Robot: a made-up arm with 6 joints.
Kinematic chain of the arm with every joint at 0, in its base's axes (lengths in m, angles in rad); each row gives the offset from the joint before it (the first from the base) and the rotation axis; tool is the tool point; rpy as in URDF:
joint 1: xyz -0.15 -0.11 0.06 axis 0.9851 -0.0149 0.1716
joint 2: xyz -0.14 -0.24 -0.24 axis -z
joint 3: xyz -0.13 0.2 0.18 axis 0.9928 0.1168 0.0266
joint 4: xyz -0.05 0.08 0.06 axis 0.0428 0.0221 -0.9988
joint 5: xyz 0 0 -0.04 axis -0.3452 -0.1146 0.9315
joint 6: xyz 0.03 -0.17 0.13 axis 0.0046 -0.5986 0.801
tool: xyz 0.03 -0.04 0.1 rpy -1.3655 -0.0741 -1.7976
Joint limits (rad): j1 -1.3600..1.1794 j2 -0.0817..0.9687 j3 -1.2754..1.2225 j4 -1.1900..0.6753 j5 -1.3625..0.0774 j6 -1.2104..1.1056
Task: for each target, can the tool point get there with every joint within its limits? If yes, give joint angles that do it. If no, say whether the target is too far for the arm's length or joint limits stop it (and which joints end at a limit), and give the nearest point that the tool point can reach.
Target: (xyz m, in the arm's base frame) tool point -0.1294 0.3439 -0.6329
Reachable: no: joint limits stop it (at a limit: joint 2, joint 3, joint 4, joint 5, joint 6) | nearest point -0.2076 0.0918 -0.2582 | short by 0.458 m
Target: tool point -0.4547 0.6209 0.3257
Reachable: no: joint limits stop it (at a limit: joint 3, joint 4, joint 5, joint 6) | nearest point -0.3741 0.2219 0.1652 | short by 0.438 m
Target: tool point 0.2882 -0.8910 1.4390
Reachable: no: too far | nearest point -0.1413 -0.2539 0.3034 | short by 1.371 m
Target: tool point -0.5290 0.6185 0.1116
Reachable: no: joint limits stop it (at a limit: joint 3, joint 4, joint 5, joint 6) | nearest point -0.4278 0.2345 0.0670 | short by 0.400 m
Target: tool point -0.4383 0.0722 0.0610
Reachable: yes | joints -1.1322 0.8187 -0.1594 0.0709 -0.8620 -0.3318
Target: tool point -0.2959 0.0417 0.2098
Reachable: yes | joints -0.9384 0.5831 -0.6188 -0.5612 -0.6632 -0.7114
